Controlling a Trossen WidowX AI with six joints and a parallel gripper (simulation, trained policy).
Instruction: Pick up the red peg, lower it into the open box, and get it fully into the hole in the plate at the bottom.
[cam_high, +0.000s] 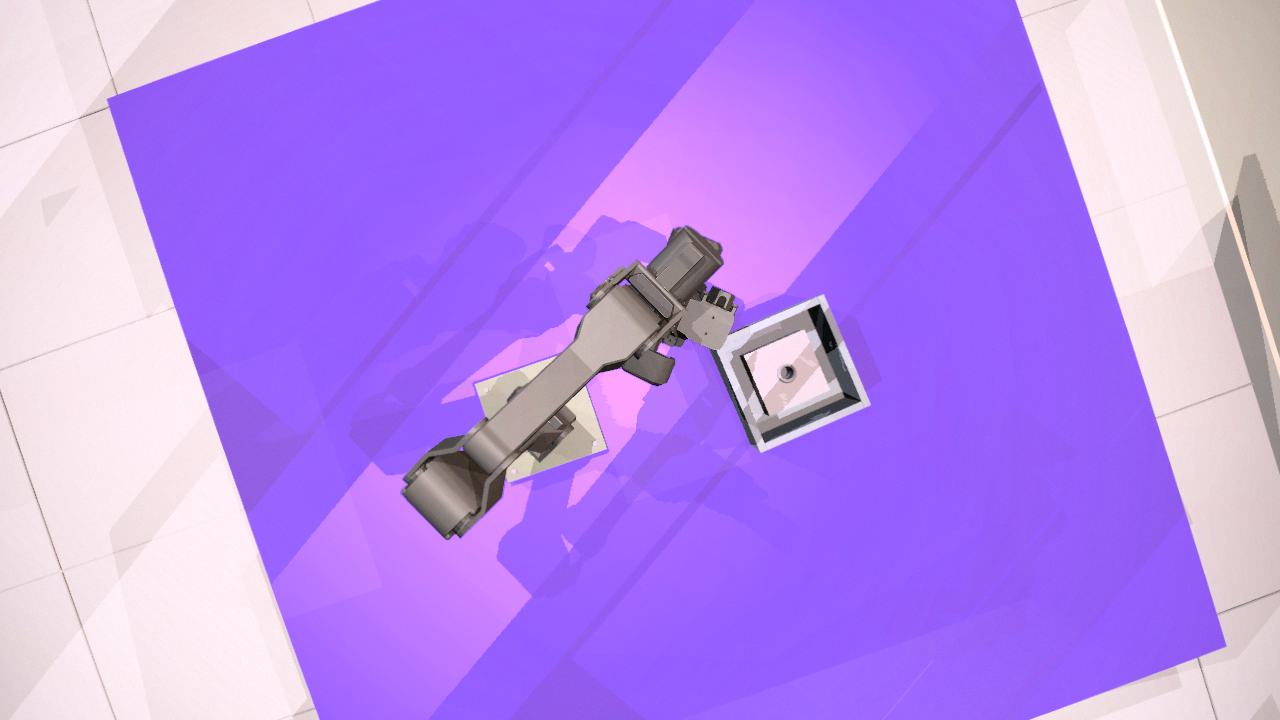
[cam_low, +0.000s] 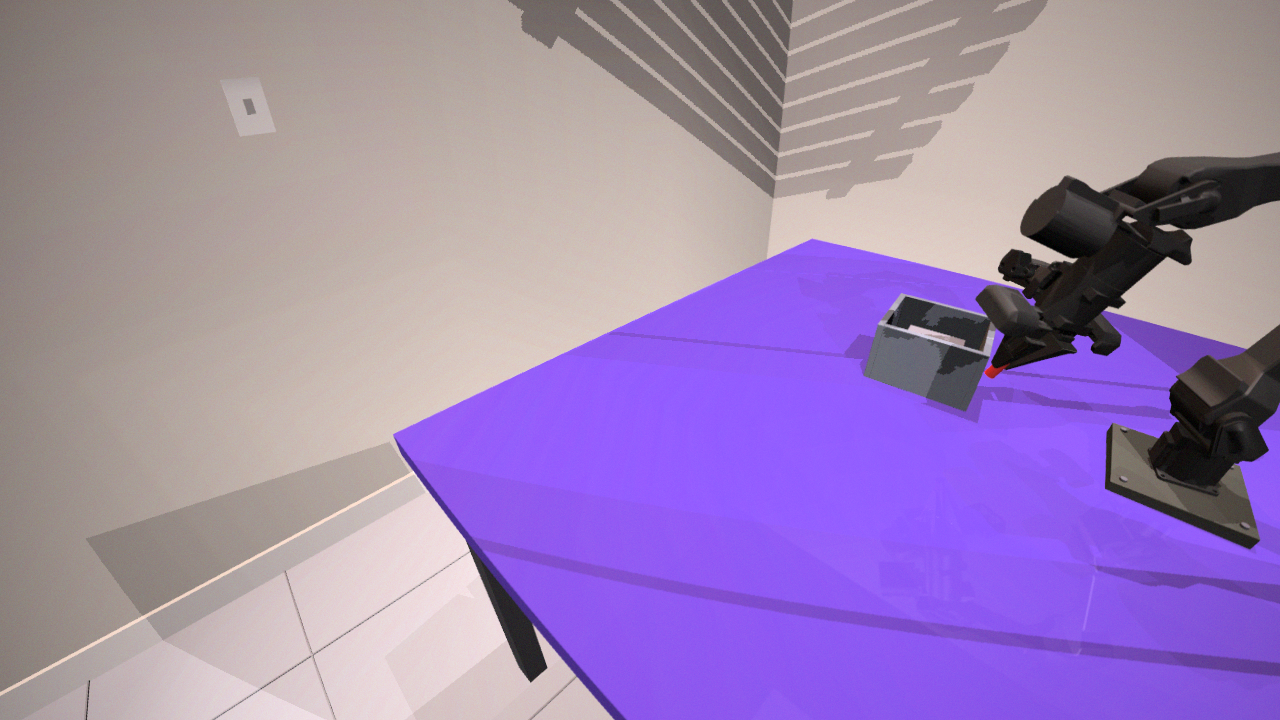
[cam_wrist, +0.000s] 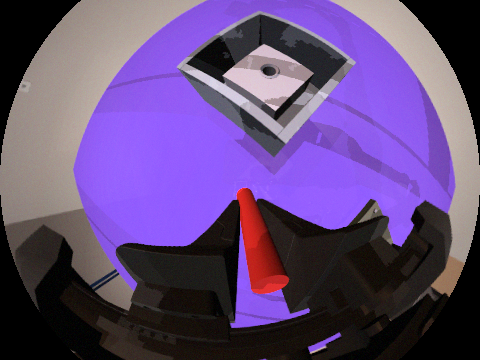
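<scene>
Now: the pale plate 8 cm ahead of my gripper tip, 14 cm to the right of it and 7 cm below it. Also, from my gripper tip: red peg (1 cm behind, 2 cm above); then grey box (8 cm ahead, 14 cm to the right, 9 cm below).
</scene>
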